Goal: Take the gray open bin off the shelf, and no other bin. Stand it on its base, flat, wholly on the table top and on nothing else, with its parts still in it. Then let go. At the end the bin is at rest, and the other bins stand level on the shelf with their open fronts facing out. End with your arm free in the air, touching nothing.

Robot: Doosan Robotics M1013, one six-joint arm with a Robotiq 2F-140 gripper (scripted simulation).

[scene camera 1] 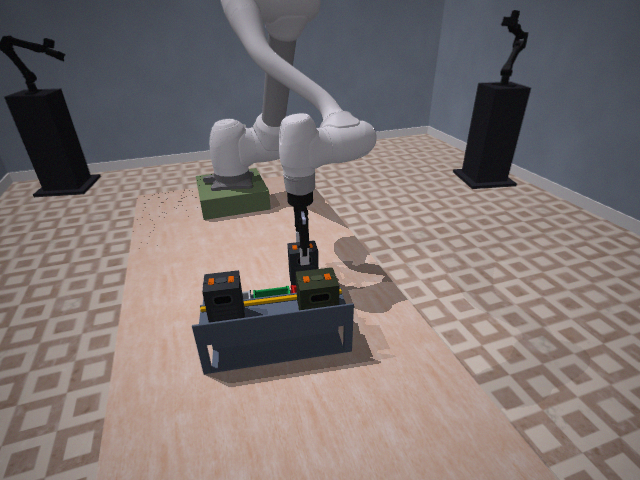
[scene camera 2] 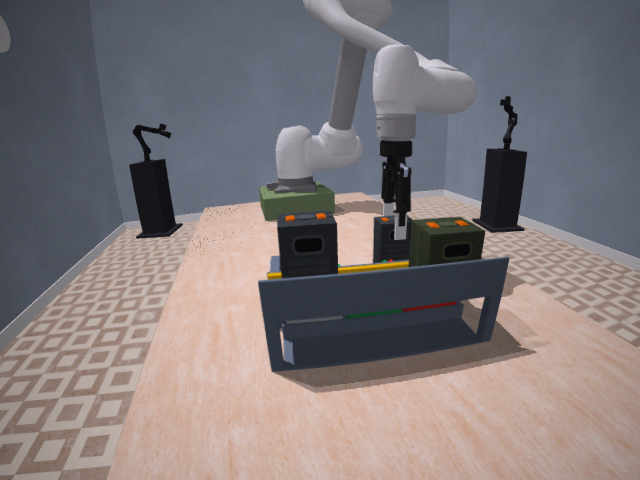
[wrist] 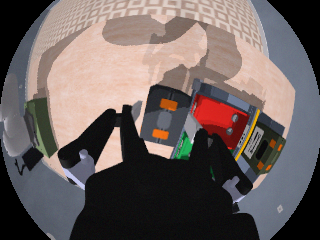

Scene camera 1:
my gripper: 302,256
black bin: 222,299
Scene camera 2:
my gripper: 393,232
black bin: 308,244
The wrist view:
my gripper: 163,113
red bin: 215,118
